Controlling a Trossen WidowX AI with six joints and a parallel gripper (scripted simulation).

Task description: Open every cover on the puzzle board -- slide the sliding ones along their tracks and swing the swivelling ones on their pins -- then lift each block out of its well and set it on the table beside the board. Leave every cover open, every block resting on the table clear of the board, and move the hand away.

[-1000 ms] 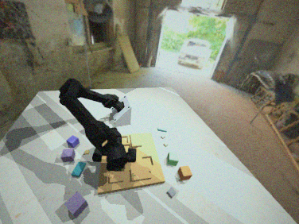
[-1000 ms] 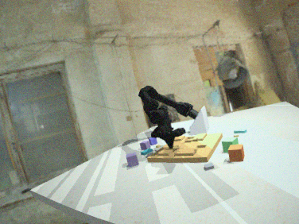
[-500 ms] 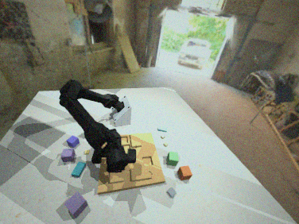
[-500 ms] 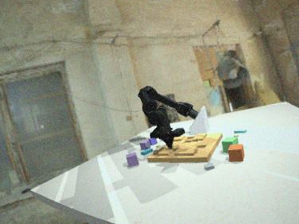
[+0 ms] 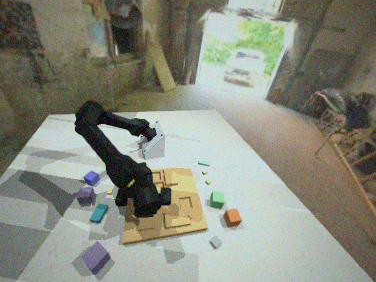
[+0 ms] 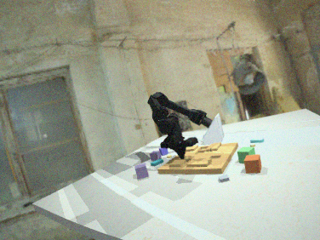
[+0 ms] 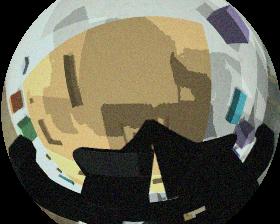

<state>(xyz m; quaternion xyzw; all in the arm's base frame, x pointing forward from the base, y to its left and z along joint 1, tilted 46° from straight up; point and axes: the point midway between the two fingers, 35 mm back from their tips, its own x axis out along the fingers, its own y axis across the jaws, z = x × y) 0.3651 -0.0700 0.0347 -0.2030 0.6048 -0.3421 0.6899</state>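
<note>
Now: the tan puzzle board 6 cm to the left of my gripper tip and 4 cm behind it. From my gripper tip the other things lie so: teal block 17 cm to the right, 3 cm behind, 1 cm below; then small grey piece 22 cm to the left, 18 cm ahead, 1 cm below; then blue-violet block 21 cm to the right, 19 cm behind.
</note>
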